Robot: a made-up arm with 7 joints.
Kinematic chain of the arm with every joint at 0, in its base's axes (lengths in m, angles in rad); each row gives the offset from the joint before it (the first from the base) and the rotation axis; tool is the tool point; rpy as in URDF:
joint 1: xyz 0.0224 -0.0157 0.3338 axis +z
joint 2: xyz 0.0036 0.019 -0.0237 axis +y
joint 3: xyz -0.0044 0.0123 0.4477 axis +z
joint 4: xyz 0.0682 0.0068 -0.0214 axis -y
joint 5: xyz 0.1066 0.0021 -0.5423 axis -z
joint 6: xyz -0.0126 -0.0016 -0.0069 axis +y
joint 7: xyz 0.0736 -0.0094 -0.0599 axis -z
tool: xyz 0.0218 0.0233 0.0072 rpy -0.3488 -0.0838 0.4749
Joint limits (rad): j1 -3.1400..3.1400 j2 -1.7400..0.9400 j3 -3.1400..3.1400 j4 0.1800..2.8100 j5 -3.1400..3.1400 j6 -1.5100..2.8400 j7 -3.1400..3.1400
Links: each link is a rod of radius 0.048 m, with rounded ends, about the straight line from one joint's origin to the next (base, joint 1, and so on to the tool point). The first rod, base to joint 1, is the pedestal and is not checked.
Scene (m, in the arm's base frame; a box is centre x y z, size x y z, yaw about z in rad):
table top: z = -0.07
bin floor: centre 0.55 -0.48 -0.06 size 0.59 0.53 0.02 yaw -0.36
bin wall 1: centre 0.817 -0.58 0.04 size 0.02 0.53 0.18 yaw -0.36
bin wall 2: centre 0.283 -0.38 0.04 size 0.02 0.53 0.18 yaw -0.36
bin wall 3: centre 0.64 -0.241 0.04 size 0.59 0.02 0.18 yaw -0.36
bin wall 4: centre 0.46 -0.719 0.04 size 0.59 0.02 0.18 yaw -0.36
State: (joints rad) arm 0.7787 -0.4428 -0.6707 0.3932 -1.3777 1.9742 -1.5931
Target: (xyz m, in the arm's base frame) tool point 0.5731 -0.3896 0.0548
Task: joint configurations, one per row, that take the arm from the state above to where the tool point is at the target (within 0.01 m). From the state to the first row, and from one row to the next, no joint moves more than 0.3 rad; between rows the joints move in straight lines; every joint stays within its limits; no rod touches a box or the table.
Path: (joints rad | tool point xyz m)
1: 0.9278 -0.6542 -0.9167 0.5650 -1.4157 1.9383 -1.5816 | 0.4249 -0.0884 0.4275
2: 1.0770 -0.8655 -1.1627 0.7369 -1.4538 1.9023 -1.5700 | 0.4653 -0.1946 0.4527
3: 1.2261 -1.0769 -1.4088 0.9087 -1.4918 1.8664 -1.5585 | 0.5077 -0.3046 0.3959
4: 1.3752 -1.2882 -1.6548 1.0806 -1.5299 1.8305 -1.5469 | 0.5502 -0.3792 0.2558
5: 1.5243 -1.4996 -1.9008 1.2524 -1.5679 1.7946 -1.5354 | 0.5731 -0.3896 0.0548

